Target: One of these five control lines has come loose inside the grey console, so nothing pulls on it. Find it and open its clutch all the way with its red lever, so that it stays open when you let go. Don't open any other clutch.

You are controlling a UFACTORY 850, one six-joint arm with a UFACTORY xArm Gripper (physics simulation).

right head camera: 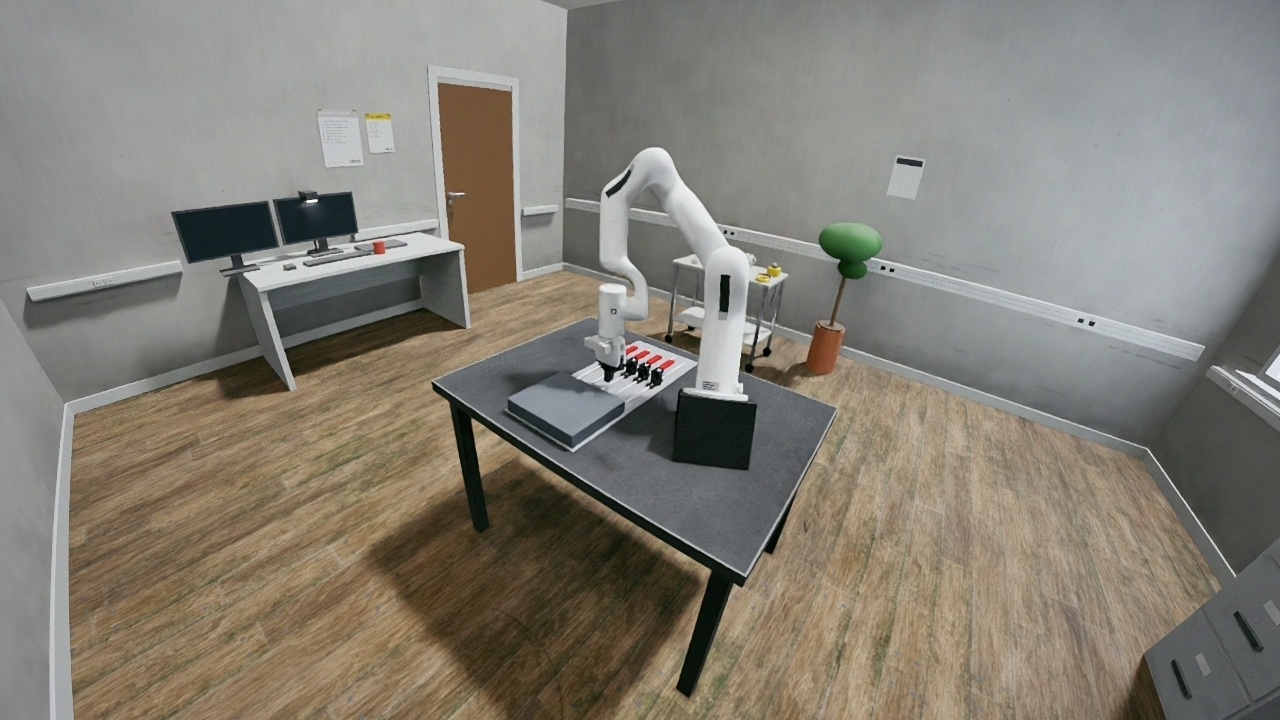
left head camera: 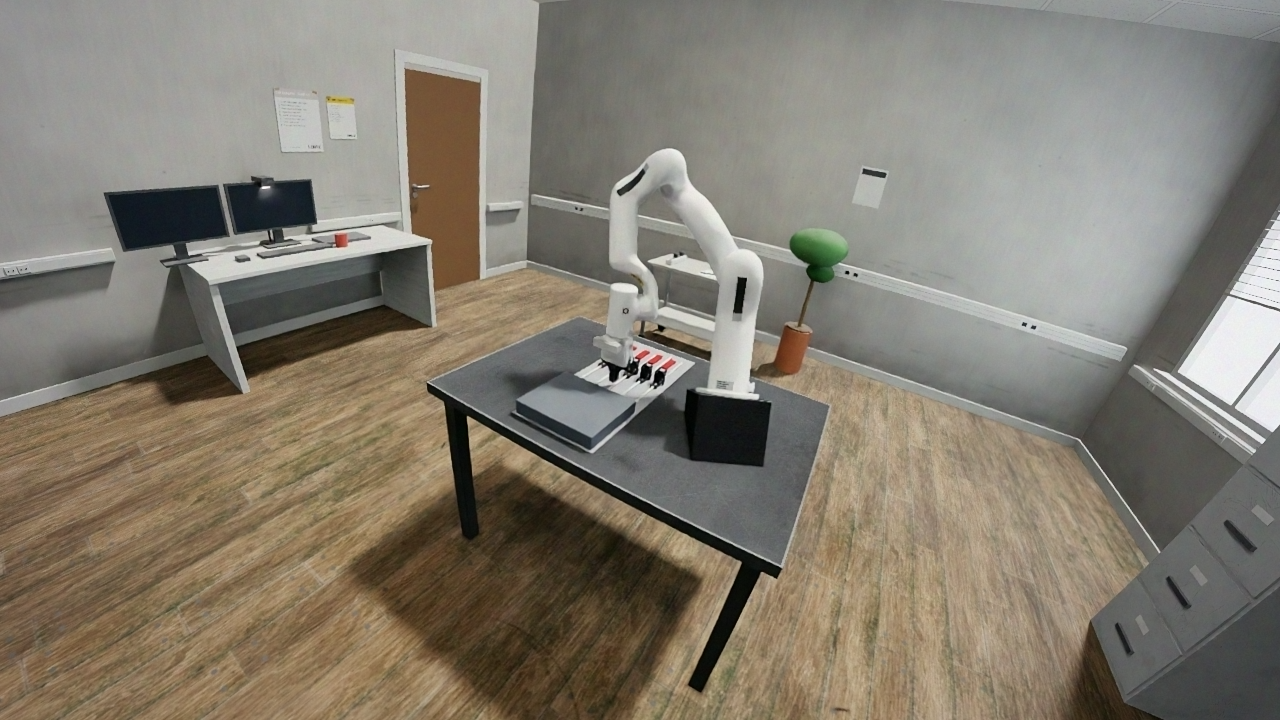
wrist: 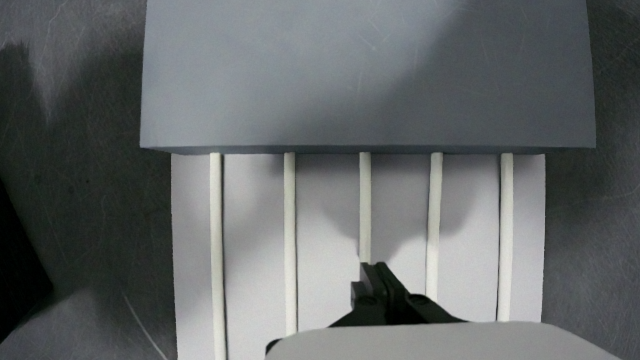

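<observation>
The grey console (left head camera: 574,404) (right head camera: 565,404) (wrist: 350,75) lies on a pale plate (wrist: 325,200). In the wrist view five pale lines run from its edge: the first line (wrist: 216,240), second line (wrist: 290,235), middle line (wrist: 365,205), fourth line (wrist: 435,220) and fifth line (wrist: 506,230). The fourth slants slightly. Red levers (left head camera: 654,360) (right head camera: 651,360) on black clutches show right of the gripper in the head views; their exact positions are too small to tell. My gripper (left head camera: 614,377) (right head camera: 609,375) (wrist: 370,284) is shut and empty, fingertips together, above and slightly right of the middle line.
The console and plate rest on a dark table (left head camera: 751,501) (right head camera: 716,519). A black box-shaped block (left head camera: 729,429) (right head camera: 713,431) stands beside the arm's base, to the right of the console. A trolley and a potted plant stand behind the table.
</observation>
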